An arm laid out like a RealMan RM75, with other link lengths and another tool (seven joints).
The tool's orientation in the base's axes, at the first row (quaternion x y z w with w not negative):
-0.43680, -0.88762, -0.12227, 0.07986
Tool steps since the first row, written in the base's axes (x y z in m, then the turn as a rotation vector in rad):
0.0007, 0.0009, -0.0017, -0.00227, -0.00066, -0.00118
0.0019, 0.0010, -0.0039, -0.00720, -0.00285, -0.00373
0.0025, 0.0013, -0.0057, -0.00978, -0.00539, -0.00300
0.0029, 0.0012, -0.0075, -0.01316, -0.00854, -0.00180
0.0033, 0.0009, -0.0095, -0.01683, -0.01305, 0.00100
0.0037, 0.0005, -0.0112, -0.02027, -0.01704, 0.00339
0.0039, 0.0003, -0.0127, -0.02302, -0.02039, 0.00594
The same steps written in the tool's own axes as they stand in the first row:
-0.0002, 0.0008, 0.0019, 0.00058, -0.00237, 0.00102
-0.0014, 0.0015, 0.0040, 0.00128, -0.00795, 0.00301
-0.0019, 0.0019, 0.0057, 0.00110, -0.01139, 0.00167
-0.0027, 0.0019, 0.0074, 0.00107, -0.01575, -0.00027
-0.0037, 0.0018, 0.0092, 0.00058, -0.02091, -0.00411
-0.0046, 0.0016, 0.0107, 0.00024, -0.02564, -0.00742
-0.0053, 0.0014, 0.0121, 0.00001, -0.02942, -0.01073

